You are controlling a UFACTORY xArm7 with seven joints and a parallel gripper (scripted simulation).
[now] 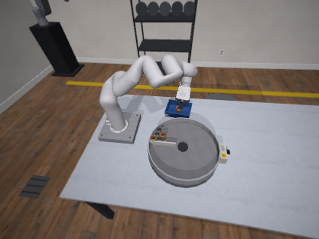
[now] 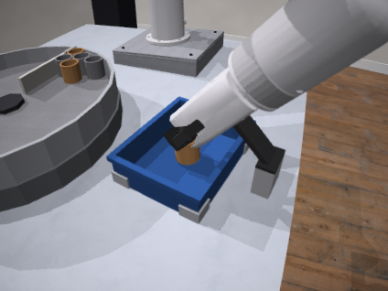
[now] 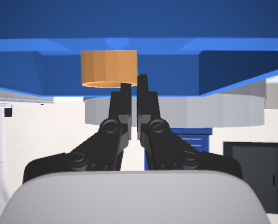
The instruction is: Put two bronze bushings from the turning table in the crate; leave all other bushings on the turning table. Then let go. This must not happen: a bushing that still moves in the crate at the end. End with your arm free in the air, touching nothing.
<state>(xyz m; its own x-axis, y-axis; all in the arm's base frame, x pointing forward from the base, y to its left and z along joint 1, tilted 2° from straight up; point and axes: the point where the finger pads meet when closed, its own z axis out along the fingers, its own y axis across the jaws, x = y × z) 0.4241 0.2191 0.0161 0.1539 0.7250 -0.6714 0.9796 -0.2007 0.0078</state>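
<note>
The blue crate lies 40 mm below my hand and 20 mm behind it. From my hand the other things lie so: turning table 350 mm to the right, 20 mm ahead, 10 mm below.
</note>
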